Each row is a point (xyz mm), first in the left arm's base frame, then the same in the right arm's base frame.
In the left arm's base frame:
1: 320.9 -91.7 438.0
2: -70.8 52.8 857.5
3: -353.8 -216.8 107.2
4: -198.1 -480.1 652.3
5: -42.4 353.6 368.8
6: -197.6 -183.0 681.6
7: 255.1 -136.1 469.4
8: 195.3 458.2 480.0
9: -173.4 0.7 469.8
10: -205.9 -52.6 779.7
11: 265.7 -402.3 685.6
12: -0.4 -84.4 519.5
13: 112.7 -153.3 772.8
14: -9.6 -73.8 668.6
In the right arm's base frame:
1: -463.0 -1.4 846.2
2: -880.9 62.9 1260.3
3: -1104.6 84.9 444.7
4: -1045.9 -354.7 885.3
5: -760.2 492.6 898.5
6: -1013.5 -84.9 1009.0
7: -536.8 -42.9 856.7
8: -526.3 520.7 1054.4
9: -943.1 149.6 870.2
10: -1017.6 8.4 1143.1
11: -583.2 -361.5 975.4
12: -788.4 28.4 902.2
13: -714.6 -131.8 1127.1
14: -813.6 -6.5 1045.6

